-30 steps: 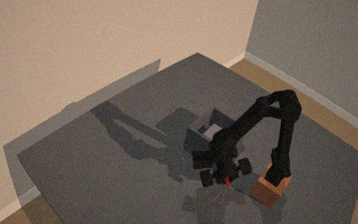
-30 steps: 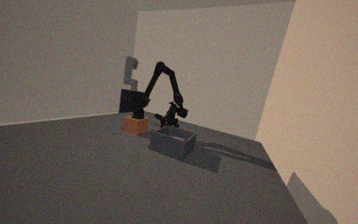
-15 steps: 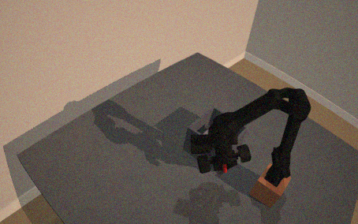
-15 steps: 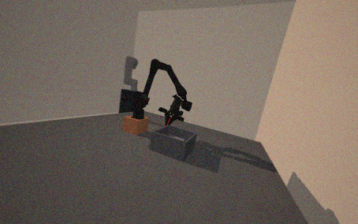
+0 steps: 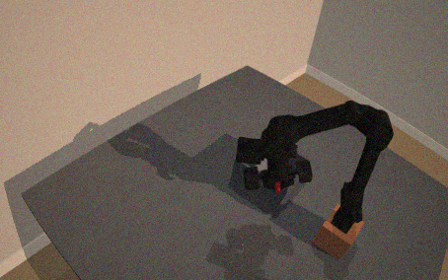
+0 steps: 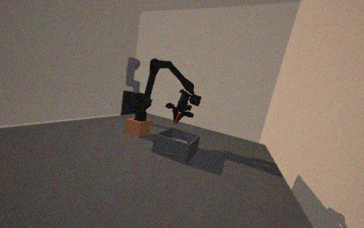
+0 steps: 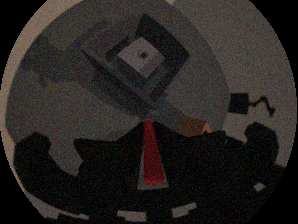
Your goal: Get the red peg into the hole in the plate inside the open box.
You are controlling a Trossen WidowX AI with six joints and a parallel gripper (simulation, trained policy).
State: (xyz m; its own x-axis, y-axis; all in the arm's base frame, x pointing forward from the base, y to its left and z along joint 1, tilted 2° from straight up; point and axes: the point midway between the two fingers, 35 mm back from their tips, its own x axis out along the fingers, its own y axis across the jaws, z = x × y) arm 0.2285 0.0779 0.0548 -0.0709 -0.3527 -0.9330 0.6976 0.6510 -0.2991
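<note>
The light grey plate lies 90 mm ahead of my gripper tip, 120 mm to the right of it and 80 mm below it. Round my gripper tip: red peg: 10 mm to the left, 30 mm above; then box: 90 mm ahead, 120 mm to the right, 100 mm below.
</note>
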